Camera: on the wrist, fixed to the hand. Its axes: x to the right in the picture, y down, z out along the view.
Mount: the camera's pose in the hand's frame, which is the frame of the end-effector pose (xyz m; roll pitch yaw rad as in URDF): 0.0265 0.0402 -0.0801 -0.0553 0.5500 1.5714
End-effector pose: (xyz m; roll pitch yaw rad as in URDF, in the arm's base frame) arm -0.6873 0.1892 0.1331 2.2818 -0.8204 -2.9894
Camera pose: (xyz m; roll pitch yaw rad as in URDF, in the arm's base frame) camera -0.6401 0.1616 0.2089 -1.7747 -0.7379 0.3706
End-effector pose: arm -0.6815 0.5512 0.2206 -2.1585 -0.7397 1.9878
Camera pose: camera -0.6051 0.5984 0.2466 -2.4093 0.3156 0.7187
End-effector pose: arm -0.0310 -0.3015 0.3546 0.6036 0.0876 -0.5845
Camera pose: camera 0.0312 -0.2485 0.3093 0.0321 -0.0534 0.9821
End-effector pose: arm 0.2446 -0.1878 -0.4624 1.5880 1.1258 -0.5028
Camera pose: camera 0.3257 -0.1418 -0.4684 1.2775 -0.3804 0.0760
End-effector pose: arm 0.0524 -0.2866 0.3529 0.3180 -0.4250 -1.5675
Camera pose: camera 0.1158 -0.3367 0.3060 -0.4908 0.2113 -0.0933
